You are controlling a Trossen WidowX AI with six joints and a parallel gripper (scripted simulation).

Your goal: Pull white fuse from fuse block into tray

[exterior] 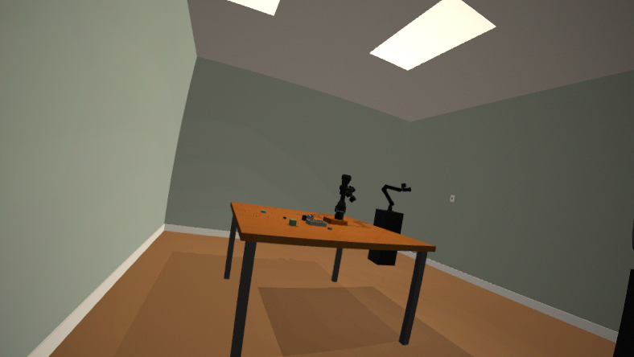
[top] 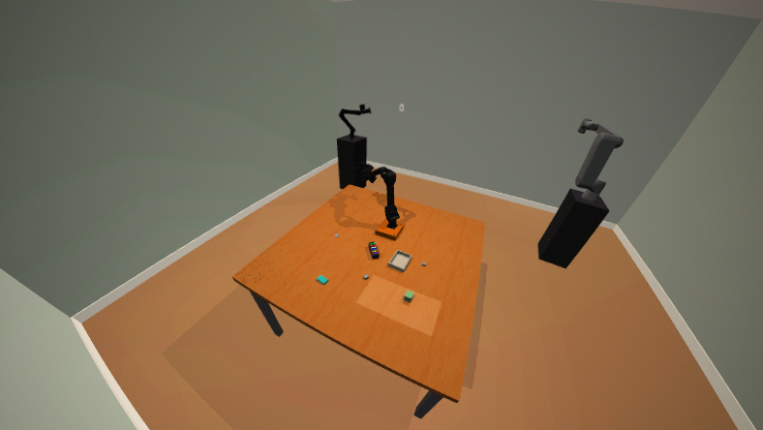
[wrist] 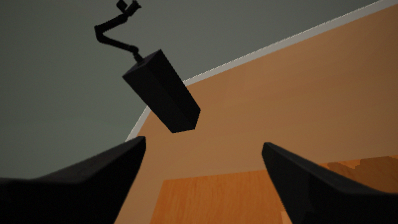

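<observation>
Now: the white fuse 580 mm ahead of my gripper tip, 420 mm to the left of it and 210 mm below it. Round my gripper tip: grey tray 610 mm to the left, 570 mm ahead, 230 mm below; green block 780 mm ahead, 760 mm to the left, 210 mm below; teal block 930 mm ahead, 300 mm to the left, 220 mm below.
</observation>
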